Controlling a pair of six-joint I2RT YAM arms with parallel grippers.
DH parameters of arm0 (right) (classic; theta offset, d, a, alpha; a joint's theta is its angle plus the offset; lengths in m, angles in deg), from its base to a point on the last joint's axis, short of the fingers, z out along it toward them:
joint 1: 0 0.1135 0.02 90
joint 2: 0 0 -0.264 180
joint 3: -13.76 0 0.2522 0
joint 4: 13.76 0 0.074 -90
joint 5: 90 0 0 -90
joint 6: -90 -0.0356 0 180
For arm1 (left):
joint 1: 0 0.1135 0.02 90
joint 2: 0 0 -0.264 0
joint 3: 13.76 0 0.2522 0
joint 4: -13.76 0 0.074 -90
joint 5: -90 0 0 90
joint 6: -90 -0.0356 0 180
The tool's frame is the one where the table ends.
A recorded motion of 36 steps. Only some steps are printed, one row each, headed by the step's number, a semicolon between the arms.
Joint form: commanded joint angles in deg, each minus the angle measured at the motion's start. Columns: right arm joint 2, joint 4, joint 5, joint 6, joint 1, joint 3; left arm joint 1, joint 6, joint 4, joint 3, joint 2, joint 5.
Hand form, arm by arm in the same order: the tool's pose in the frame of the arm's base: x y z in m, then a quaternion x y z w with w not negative. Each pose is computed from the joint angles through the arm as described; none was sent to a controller.
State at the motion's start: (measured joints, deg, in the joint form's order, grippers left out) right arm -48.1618 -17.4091 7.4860 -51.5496 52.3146 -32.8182; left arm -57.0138 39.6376 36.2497 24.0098 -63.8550 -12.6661
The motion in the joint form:
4: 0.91 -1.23 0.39 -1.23 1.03 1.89; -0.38 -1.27 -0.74 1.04 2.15 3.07
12: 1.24 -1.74 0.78 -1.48 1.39 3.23; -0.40 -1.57 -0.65 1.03 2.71 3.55
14: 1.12 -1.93 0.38 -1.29 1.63 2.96; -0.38 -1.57 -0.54 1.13 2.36 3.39
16: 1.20 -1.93 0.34 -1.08 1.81 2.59; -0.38 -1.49 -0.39 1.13 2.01 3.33
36: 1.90 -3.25 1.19 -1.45 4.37 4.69; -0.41 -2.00 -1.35 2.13 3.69 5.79
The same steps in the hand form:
4: 0.1245 0.1591 0.3005 0.04613 0.69128 0.54654 0.47043; 0.1223 -0.2022 0.2457 0.17536 0.69217 -0.55747 0.42352
12: 0.1229 0.1586 0.2941 0.04767 0.69430 0.54493 0.46768; 0.1218 -0.2010 0.2479 0.17411 0.68851 -0.55733 0.43015
14: 0.1223 0.1597 0.2958 0.04273 0.69249 0.54846 0.46671; 0.1223 -0.2019 0.2474 0.17501 0.68915 -0.55727 0.42883
16: 0.1216 0.1599 0.2983 0.04034 0.68982 0.55079 0.46813; 0.1227 -0.2026 0.2463 0.17499 0.69040 -0.55694 0.42724
36: 0.1133 0.1625 0.2898 0.03246 0.69077 0.55890 0.45761; 0.1227 -0.2000 0.2568 0.16243 0.68267 -0.55302 0.44916

